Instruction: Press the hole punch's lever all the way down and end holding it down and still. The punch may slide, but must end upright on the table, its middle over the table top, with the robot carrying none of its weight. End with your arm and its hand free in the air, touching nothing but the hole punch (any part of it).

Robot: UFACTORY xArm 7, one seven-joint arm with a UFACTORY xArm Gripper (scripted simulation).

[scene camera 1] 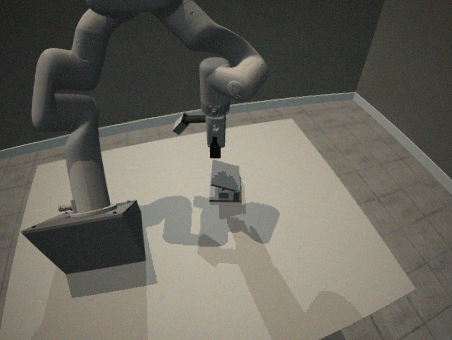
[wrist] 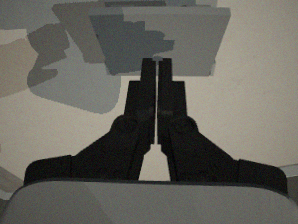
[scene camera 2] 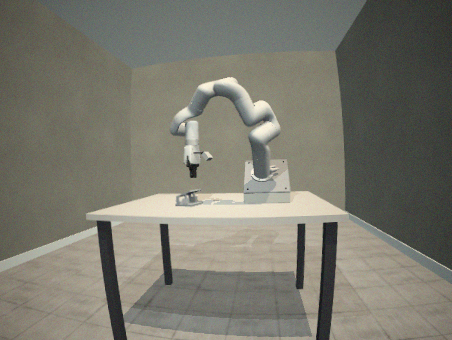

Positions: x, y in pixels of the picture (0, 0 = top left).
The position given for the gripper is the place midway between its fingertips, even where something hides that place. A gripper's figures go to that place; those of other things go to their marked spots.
Labels:
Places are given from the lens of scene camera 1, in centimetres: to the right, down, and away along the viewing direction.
gripper (scene camera 1: 215, 156): -3, -4, 80
hole punch lever (scene camera 1: 225, 176): 0, 2, 85

